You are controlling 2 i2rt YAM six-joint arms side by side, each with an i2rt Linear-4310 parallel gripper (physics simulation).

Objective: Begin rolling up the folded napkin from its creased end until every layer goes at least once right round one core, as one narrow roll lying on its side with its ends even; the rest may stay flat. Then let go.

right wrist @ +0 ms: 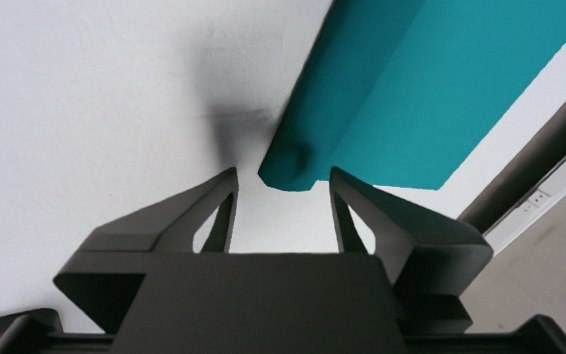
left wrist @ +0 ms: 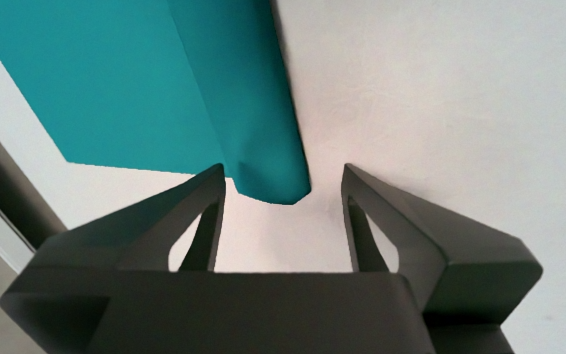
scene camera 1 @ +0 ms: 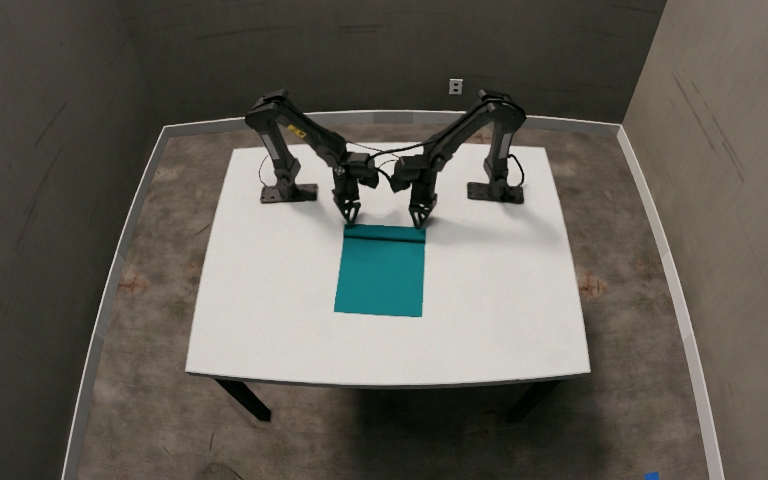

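Note:
The teal napkin [scene camera 1: 380, 277] [left wrist: 125, 95] [right wrist: 440, 100] lies on the table, mostly flat. A folded band [scene camera 1: 385, 233] [left wrist: 250, 100] [right wrist: 320, 110] runs across its end nearest the arm bases, with a dark crease line along it. My left gripper [scene camera 1: 419, 226] [left wrist: 283, 175] is part open at the band's right corner. In the left wrist view the band's end lies between the fingertips, with gaps. My right gripper [scene camera 1: 350, 224] [right wrist: 283, 176] is part open at the band's left corner. In the right wrist view the band's end lies between its fingertips, not pinched. How many layers the band has is hidden.
The white table [scene camera 1: 271, 316] carries both arm bases [scene camera 1: 287, 193] [scene camera 1: 494, 193] at the back, left and right of the napkin. The forearms and cables come close together above the back middle of the table. Grey walls stand around it.

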